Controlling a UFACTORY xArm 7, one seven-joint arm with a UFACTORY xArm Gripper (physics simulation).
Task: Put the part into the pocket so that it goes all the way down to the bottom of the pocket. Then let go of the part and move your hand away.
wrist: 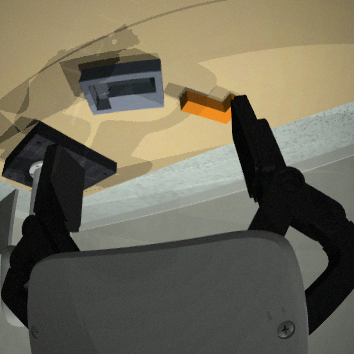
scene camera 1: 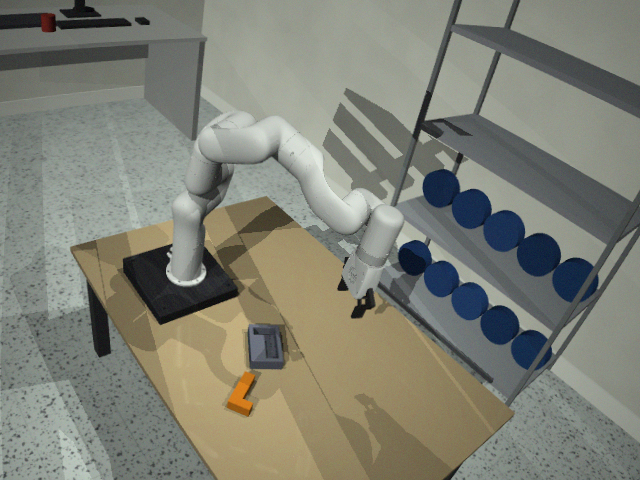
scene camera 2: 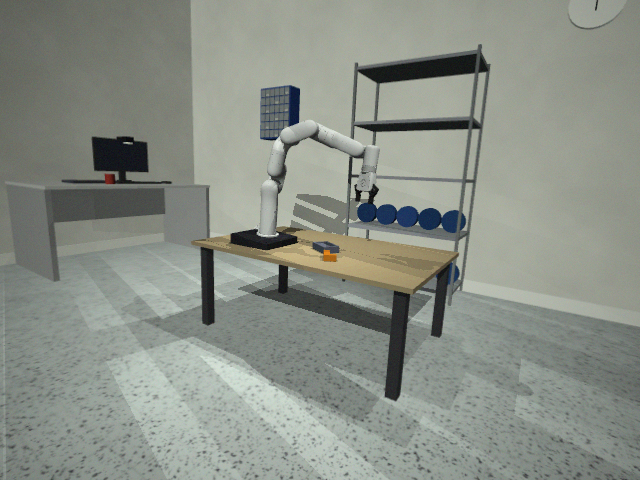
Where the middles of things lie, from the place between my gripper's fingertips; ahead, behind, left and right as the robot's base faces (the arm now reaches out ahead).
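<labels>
Orange L-shaped block (scene camera 1: 237, 402): 250 mm to the right of my hand, 90 mm behind, 250 mm below. My hand: 240 mm above grey pocket block (scene camera 1: 265, 350), 170 mm past it, 90 mm to the left of it.
</labels>
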